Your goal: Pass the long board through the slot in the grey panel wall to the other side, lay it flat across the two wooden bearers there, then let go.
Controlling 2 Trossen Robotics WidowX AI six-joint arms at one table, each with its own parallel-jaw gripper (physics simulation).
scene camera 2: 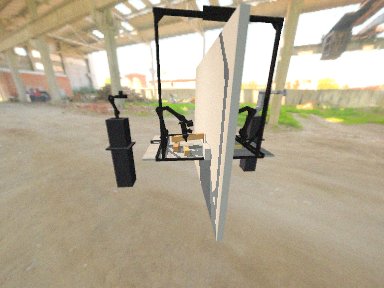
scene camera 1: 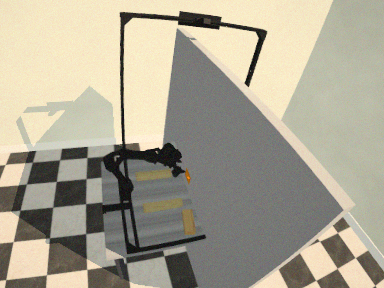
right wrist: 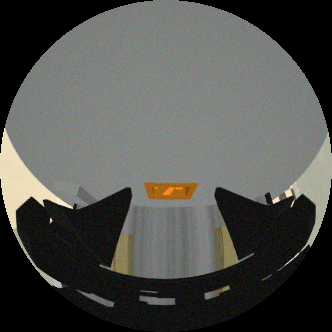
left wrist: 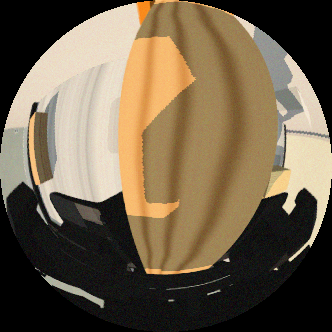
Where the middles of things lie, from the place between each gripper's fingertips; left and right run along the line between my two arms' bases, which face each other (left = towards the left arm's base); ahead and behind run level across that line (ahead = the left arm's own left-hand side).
The slot (right wrist: pixel 155 190) is 210 mm to the right of my left hand and 50 mm above it.
My right gripper is now 100 mm above the slot and 70 mm to the right of it.
